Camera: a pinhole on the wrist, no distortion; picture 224 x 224 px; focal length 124.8 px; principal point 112.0 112.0 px. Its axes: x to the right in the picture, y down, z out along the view. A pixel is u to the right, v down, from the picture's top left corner.
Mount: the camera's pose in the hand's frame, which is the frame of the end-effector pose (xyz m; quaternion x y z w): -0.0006 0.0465 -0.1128 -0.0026 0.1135 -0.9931 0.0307
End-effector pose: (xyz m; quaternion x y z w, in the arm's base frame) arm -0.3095 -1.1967 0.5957 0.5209 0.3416 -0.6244 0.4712
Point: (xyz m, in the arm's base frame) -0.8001 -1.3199 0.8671
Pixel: 171.4 187.8
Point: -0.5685 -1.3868 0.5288
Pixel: 81.2 159.7
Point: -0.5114 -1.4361 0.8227
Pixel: 157.2 120.0
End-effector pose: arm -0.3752 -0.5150 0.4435 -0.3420 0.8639 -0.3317 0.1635
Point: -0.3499 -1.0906 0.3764
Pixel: 21.2 171.6
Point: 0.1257 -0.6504 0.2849
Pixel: 168.9 135.0
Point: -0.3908 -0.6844 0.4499
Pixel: 38.3 172.4
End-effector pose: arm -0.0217 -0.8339 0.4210 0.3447 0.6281 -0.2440 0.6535
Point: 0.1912 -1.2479 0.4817
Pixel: 132.4 113.6
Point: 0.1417 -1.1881 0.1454
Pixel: 56.1 133.1
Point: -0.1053 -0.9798 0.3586
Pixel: 97.3 211.2
